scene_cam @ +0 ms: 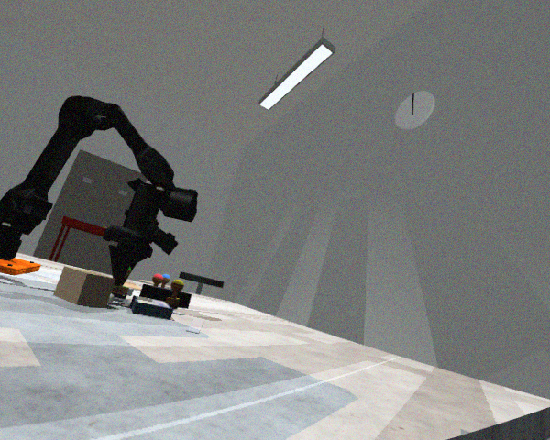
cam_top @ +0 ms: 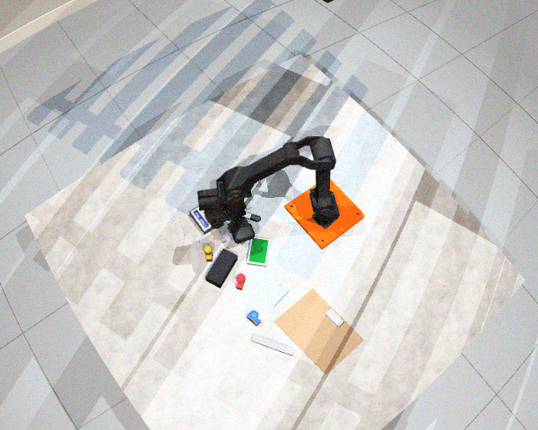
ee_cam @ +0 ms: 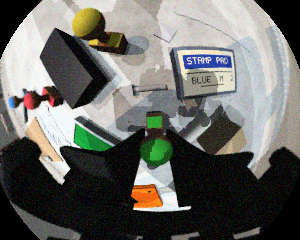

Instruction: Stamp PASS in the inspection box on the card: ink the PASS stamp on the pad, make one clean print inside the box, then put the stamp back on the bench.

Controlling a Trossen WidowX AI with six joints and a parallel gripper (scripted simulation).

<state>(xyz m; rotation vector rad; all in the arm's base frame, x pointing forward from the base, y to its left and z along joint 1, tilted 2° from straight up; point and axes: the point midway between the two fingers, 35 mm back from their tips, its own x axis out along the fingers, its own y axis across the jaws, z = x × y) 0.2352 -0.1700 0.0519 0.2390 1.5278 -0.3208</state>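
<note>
Right now my gripper tip is right at the green-knobbed stamp. Also, from my gripper tip: marker: 60 mm behind, 10 mm to the right, 20 mm below; then green ink pad: 110 mm to the left, 20 mm below; then dark tin: 50 mm ahead, 90 mm to the right, 10 mm below.
</note>
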